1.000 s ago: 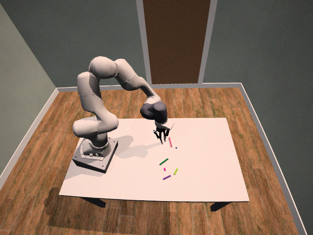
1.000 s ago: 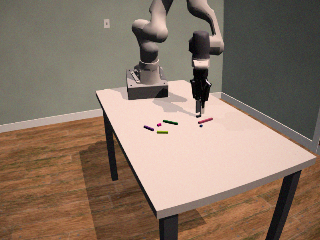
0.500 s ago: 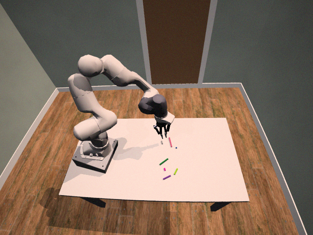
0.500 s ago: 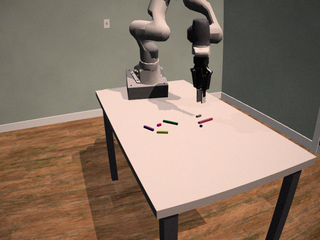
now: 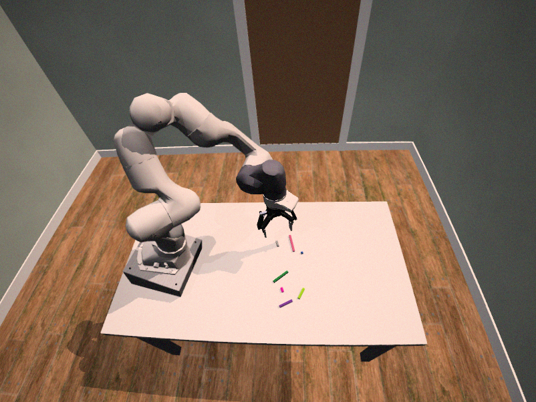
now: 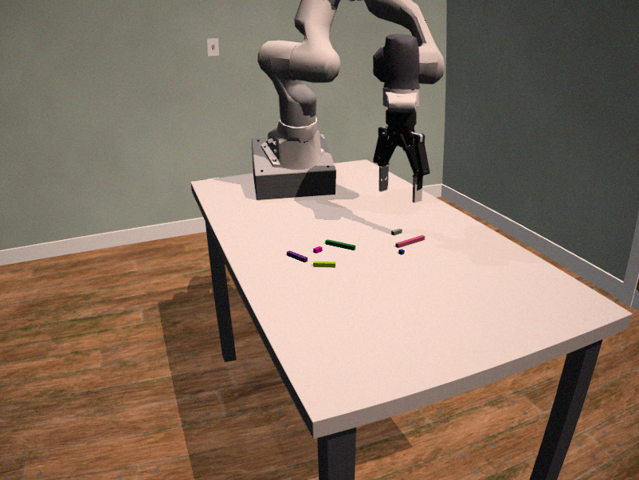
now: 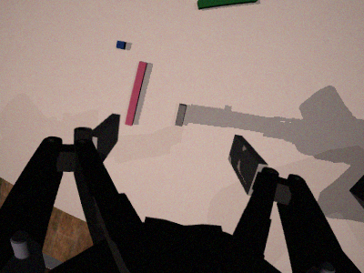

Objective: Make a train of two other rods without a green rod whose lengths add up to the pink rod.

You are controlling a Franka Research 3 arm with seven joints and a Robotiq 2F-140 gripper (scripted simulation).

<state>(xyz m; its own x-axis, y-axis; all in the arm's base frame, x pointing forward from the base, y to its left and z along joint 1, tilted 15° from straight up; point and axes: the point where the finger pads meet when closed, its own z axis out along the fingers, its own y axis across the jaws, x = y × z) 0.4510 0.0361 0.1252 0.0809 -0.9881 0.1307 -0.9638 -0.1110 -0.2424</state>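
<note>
Right now my hand is 3 cm past the purple rod, 29 cm to the left of it and 12 cm above it. Round my hand: blue rod: 10 cm ahead, 7 cm to the right, 12 cm below; then pink rod: 6 cm ahead, 1 cm to the right, 12 cm below; then grey rod: 1 cm behind, 12 cm below.
</note>
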